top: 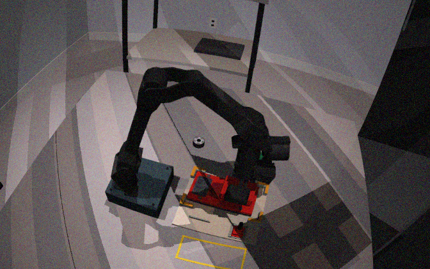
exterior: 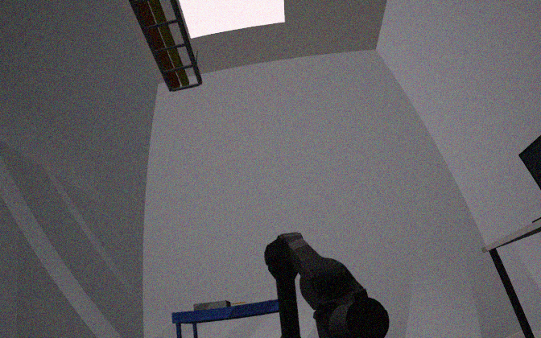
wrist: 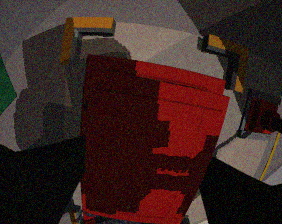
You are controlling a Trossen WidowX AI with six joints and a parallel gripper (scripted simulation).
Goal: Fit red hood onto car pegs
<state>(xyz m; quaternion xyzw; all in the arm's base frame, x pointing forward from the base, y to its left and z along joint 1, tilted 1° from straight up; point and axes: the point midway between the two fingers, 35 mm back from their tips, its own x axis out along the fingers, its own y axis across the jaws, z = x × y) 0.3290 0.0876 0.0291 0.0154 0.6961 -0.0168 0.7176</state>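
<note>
My gripper tip is now 10 mm below the red hood. Round my gripper tip: green patch 210 mm to the left, 40 mm below, 10 mm ahead.
</note>
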